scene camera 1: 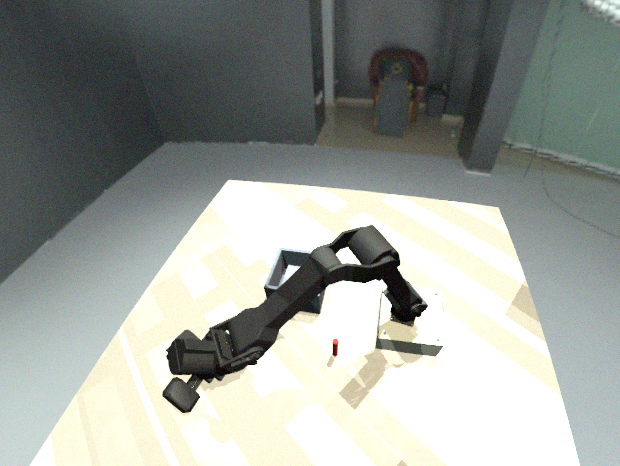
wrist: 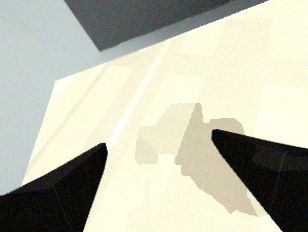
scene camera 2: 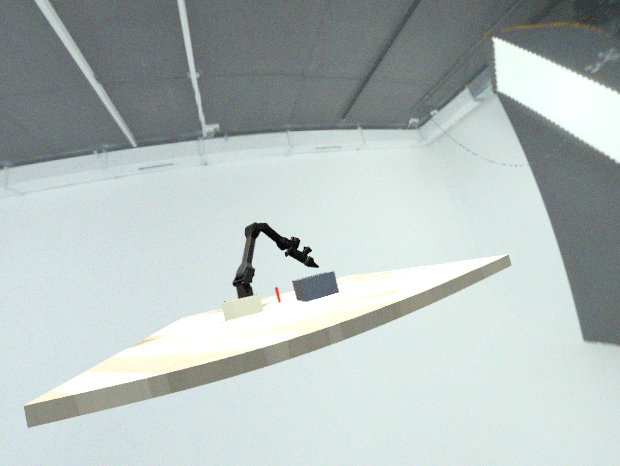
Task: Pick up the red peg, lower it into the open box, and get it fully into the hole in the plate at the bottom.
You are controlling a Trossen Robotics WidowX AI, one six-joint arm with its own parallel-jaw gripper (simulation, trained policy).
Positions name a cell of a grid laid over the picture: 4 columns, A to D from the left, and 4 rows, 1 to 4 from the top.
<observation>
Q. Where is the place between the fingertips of my gripper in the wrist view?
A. At C3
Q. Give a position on a grey box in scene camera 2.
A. C3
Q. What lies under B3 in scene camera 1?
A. A grey box.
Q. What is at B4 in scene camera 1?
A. My gripper.
</observation>
